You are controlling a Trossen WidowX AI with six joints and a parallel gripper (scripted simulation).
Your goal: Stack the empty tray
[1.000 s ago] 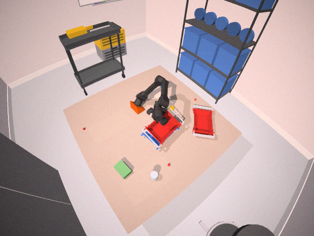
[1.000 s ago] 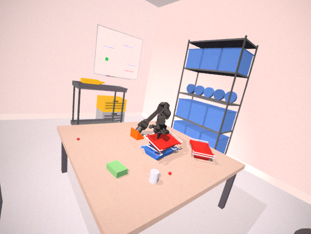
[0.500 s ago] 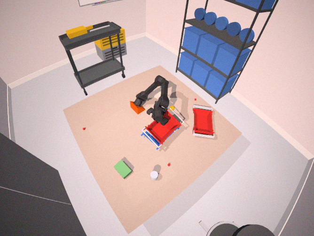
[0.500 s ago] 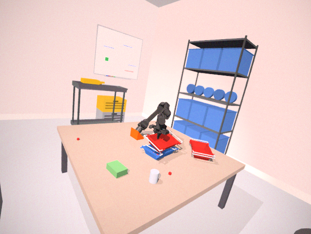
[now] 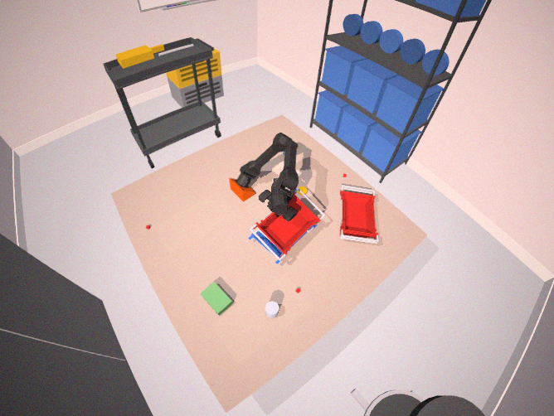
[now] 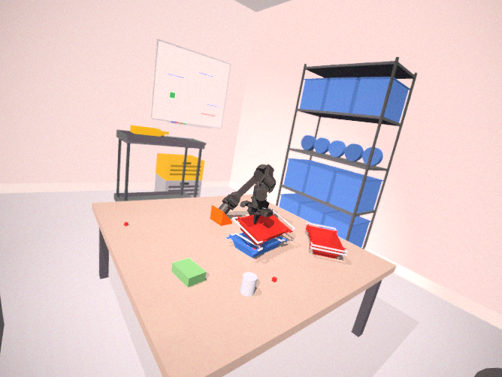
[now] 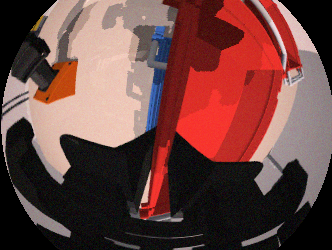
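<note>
The red tray lies 70 mm ahead of my gripper tip, 10 mm to the left of it and 10 mm above it. Also, from my gripper tip: cream pad: 310 mm to the left, 260 mm behind, 110 mm below; then yellow puck: 270 mm to the left, 100 mm below, 90 mm behind; then green block: 440 mm to the right, 120 mm ahead, 90 mm below.
</note>
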